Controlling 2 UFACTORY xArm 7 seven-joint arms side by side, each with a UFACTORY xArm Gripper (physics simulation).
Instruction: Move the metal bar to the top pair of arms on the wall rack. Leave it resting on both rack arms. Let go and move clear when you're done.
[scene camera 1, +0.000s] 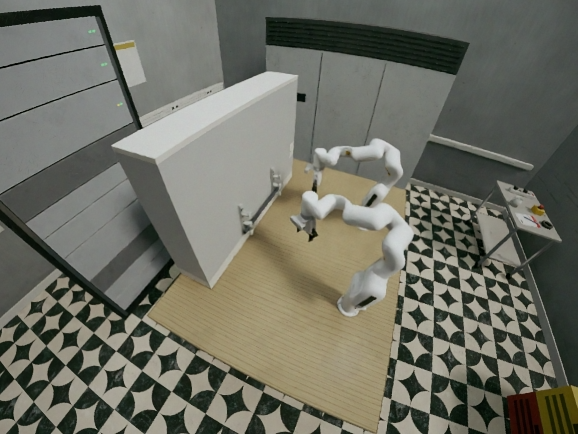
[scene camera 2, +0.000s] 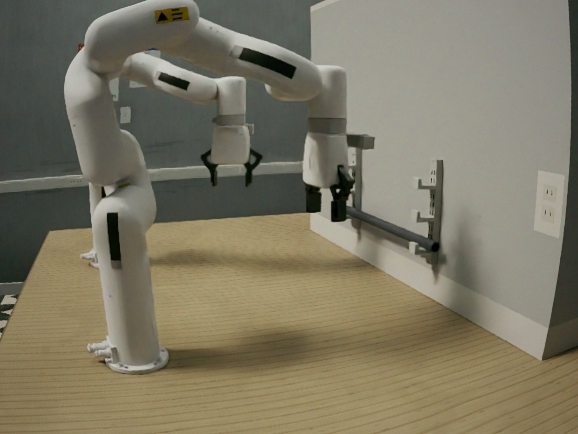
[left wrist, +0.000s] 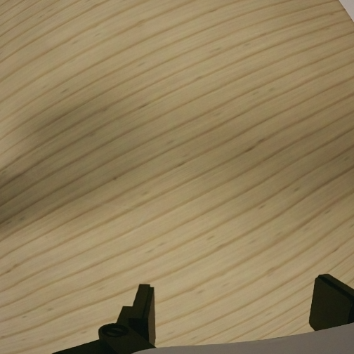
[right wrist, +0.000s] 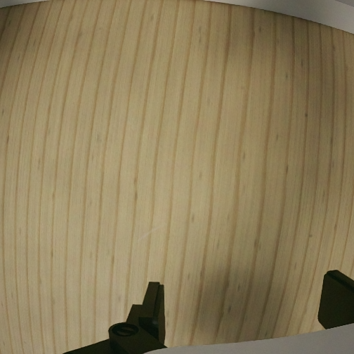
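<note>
The dark grey metal bar (scene camera 1: 265, 206) (scene camera 2: 390, 226) lies level along the wall, its near end on the lowest arm of the right upright of the wall rack (scene camera 2: 438, 200) in scene camera 2. Its far end is partly hidden there behind my right gripper. The upper rack arms on that upright hold nothing. My left gripper (scene camera 1: 306, 235) (scene camera 2: 231, 184) (left wrist: 237, 307) is open and empty, pointing down above the wooden board, away from the wall. My right gripper (scene camera 1: 315, 188) (scene camera 2: 326, 215) (right wrist: 246, 304) is open and empty, pointing down, apart from the bar on the room side.
The white wall block (scene camera 1: 200, 175) (scene camera 2: 480, 100) carries the rack and has a wall socket (scene camera 2: 548, 204) near its right edge in scene camera 2. Both arms stand on the wooden board (scene camera 1: 320, 360) (scene camera 2: 300, 390). A small table (scene camera 1: 549, 231) stands at the right in scene camera 1.
</note>
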